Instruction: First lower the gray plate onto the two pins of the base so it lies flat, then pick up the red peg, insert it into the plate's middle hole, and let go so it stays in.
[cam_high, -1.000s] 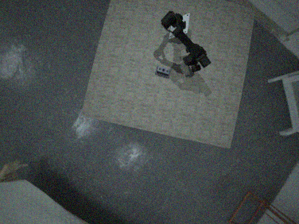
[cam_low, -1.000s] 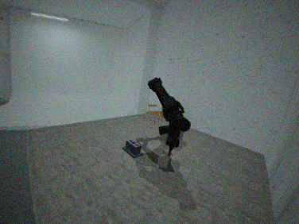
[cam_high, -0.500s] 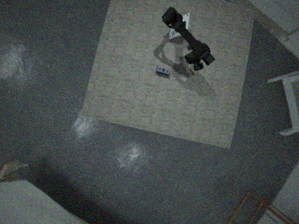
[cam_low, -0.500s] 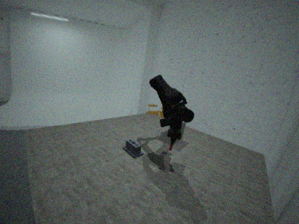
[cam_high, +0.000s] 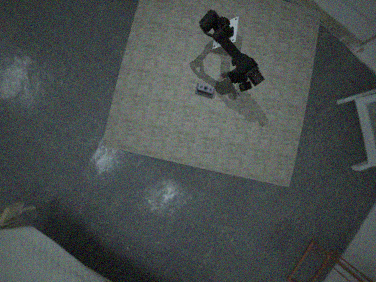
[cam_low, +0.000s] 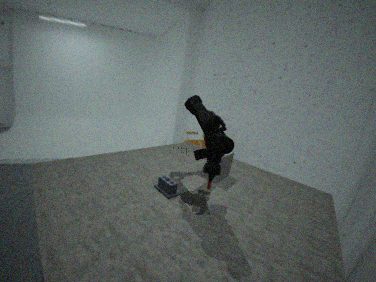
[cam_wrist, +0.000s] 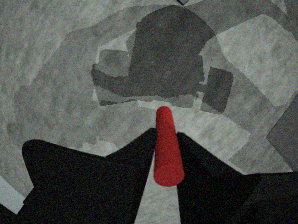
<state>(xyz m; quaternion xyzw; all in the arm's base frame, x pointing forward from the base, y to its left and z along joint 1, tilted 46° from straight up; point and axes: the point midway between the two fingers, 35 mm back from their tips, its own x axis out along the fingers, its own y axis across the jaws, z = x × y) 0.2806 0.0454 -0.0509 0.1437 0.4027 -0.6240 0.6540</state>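
Right now my gripper tip is 18 cm to the left of the gray plate, 7 cm above it and 6 cm short of it. From my gripper tip the other things lie so: red peg right at my gripper tip.
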